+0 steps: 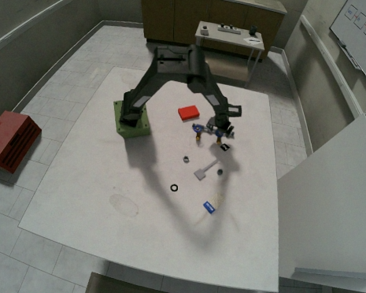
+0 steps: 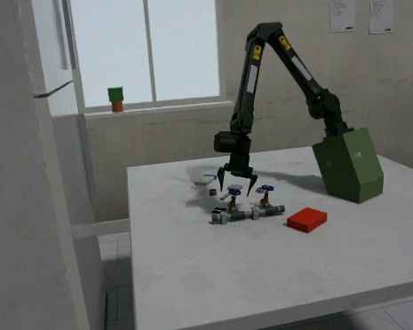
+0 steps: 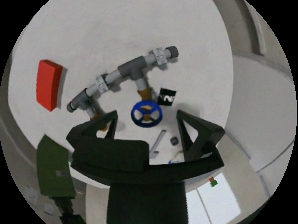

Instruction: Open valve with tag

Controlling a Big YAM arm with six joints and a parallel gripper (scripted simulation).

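My hand is 50 mm short of the small black tag, 30 mm to the left of it and 80 mm above it. Round my hand: grey paddle-shaped tool (50 mm behind, 200 mm to the right, 80 mm below); red block (200 mm behind, 170 mm to the left, 70 mm below); blue card (20 mm ahead, 370 mm to the right, 80 mm below).
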